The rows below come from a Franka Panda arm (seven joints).
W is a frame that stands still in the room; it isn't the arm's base.
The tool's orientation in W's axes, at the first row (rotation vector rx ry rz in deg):
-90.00, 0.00, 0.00
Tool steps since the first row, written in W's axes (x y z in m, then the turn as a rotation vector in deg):
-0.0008, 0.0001, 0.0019, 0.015, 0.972, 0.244
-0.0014, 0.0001, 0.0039, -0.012, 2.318, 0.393
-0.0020, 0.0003, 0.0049, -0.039, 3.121, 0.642
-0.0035, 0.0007, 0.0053, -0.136, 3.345, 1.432
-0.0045, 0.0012, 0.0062, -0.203, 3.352, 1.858
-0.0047, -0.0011, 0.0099, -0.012, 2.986, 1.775
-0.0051, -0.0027, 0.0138, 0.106, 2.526, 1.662
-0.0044, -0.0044, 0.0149, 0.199, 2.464, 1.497
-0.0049, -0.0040, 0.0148, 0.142, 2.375, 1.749
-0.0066, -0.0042, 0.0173, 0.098, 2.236, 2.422
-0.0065, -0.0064, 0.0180, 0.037, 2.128, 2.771
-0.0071, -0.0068, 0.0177, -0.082, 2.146, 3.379
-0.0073, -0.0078, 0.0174, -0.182, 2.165, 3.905
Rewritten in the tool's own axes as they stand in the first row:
-0.0008, -0.0019, 0.0001, 0.015, -0.244, 0.972
-0.0014, -0.0039, 0.0001, -0.012, -0.393, 2.318
-0.0020, -0.0049, 0.0003, -0.039, -0.642, 3.121
-0.0035, -0.0053, 0.0007, -0.136, -1.432, 3.345
-0.0045, -0.0062, 0.0012, -0.203, -1.858, 3.352
-0.0047, -0.0099, -0.0011, -0.012, -1.775, 2.986
-0.0051, -0.0138, -0.0027, 0.106, -1.662, 2.526
-0.0044, -0.0149, -0.0044, 0.199, -1.497, 2.464
-0.0049, -0.0148, -0.0040, 0.142, -1.749, 2.375
-0.0066, -0.0173, -0.0042, 0.098, -2.422, 2.236
-0.0065, -0.0180, -0.0064, 0.037, -2.771, 2.128
-0.0071, -0.0177, -0.0068, -0.082, -3.379, 2.146
-0.0073, -0.0174, -0.0078, -0.182, -3.905, 2.165

